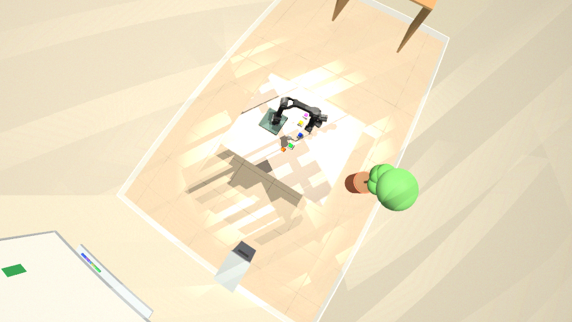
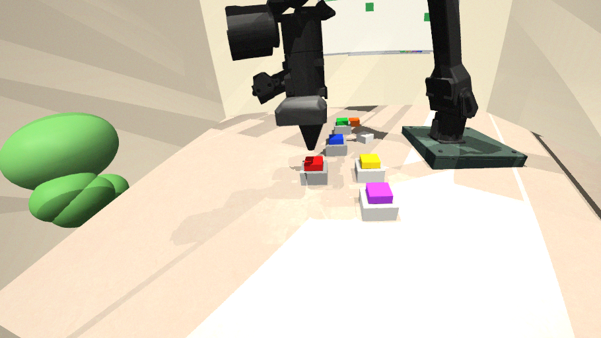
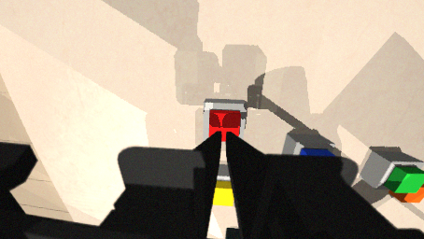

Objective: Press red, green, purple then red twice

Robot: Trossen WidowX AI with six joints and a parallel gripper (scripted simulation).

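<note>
My gripper tip is now 3 cm above the red button. From my gripper tip the other things lie so: purple button: 10 cm to the left, 9 cm behind, 3 cm below; blue button: 11 cm to the right, 6 cm behind, 3 cm below; yellow button: 10 cm behind, 3 cm below.
</note>
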